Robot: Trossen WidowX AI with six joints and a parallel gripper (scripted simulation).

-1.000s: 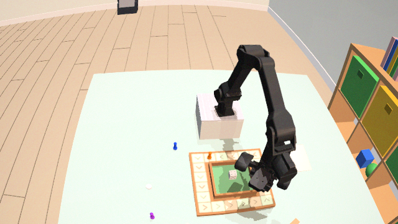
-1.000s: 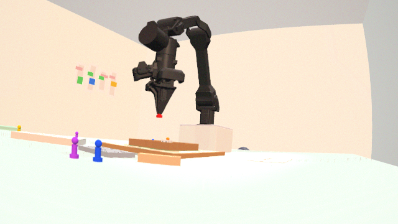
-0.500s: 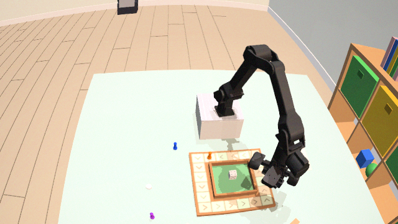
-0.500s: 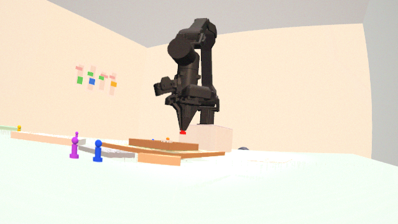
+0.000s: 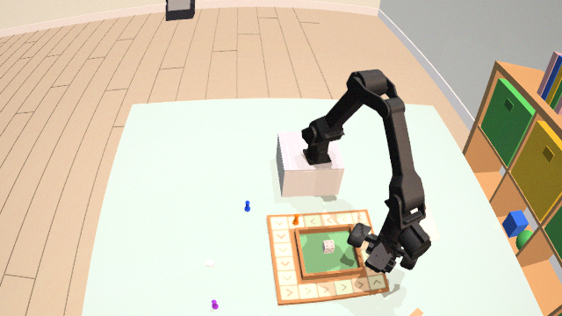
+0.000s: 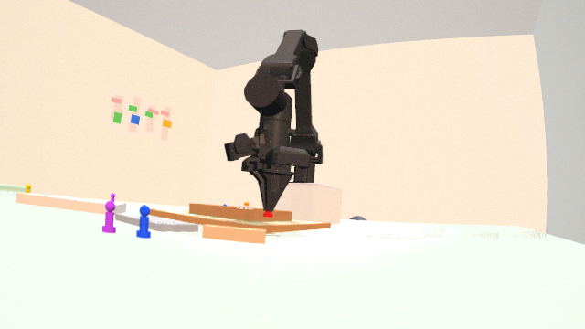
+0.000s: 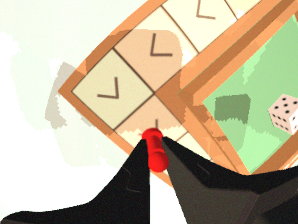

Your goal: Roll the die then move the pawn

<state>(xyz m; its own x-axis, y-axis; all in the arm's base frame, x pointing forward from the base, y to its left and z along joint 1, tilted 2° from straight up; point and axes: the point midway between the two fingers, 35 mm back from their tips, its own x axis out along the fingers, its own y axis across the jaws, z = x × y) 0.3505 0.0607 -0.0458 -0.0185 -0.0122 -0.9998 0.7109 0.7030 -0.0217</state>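
My gripper tip is 10 cm past the white die, 10 cm to the left of it and 1 cm above it. The rest, counted from my gripper tip: green tray 8 cm behind, 10 cm to the right, 3 cm below; then pale card 12 cm behind, 22 cm to the left, 3 cm below; then red pawn 1 cm above.
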